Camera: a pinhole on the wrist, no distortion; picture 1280 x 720 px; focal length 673.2 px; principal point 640.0 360.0 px. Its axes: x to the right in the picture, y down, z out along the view. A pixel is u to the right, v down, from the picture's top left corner.
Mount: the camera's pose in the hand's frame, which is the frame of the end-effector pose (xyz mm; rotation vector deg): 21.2 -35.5 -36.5 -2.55 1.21 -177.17
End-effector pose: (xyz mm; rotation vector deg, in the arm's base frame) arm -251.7 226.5 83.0 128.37 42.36 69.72
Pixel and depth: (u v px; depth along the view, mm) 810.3 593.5 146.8
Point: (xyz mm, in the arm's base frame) -181.5 269.9 -33.6
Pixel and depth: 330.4 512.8 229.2
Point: -46.8 349.4 17.9
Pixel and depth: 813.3 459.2 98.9
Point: -210.0 255.2 18.5
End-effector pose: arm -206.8 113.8 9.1 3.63 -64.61 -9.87
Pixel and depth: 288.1 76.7 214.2
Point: -303.2 153.8 212.7
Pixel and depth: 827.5 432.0 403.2
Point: -581.5 52.4 86.2
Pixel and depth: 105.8 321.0 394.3
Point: -378.7 66.0 465.5
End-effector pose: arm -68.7 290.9 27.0 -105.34 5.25 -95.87
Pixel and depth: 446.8 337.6 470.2
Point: 348.7 403.0 191.0
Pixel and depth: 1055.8 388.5 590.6
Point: 355.3 736.1 -202.6
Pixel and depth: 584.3 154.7 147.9
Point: 42.9 313.3 55.8
